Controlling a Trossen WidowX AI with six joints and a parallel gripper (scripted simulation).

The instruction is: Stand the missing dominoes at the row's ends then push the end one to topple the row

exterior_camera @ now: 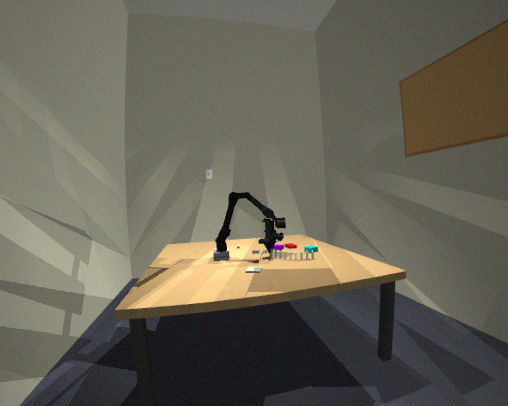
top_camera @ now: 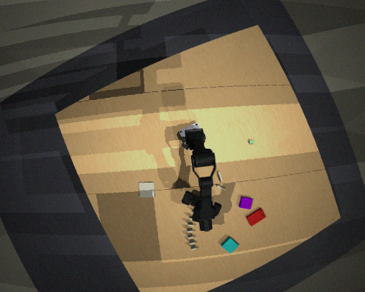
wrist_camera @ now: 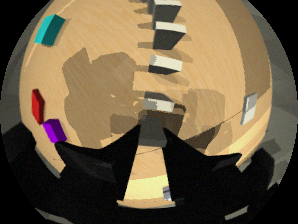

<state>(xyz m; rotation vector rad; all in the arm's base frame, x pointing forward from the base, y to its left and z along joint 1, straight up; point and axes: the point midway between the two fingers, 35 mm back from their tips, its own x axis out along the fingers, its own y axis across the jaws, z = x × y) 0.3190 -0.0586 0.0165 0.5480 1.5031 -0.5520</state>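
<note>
The purple block lies 100 mm ahead of my gripper tip, 230 mm to the left of it and 20 mm below it. Also, from my gripper tip: cyan block 300 mm ahead, 80 mm to the left, 20 mm below; red block 200 mm ahead, 270 mm to the left, 20 mm below; flat white tile 130 mm behind, 250 mm to the right, 30 mm below.
</note>
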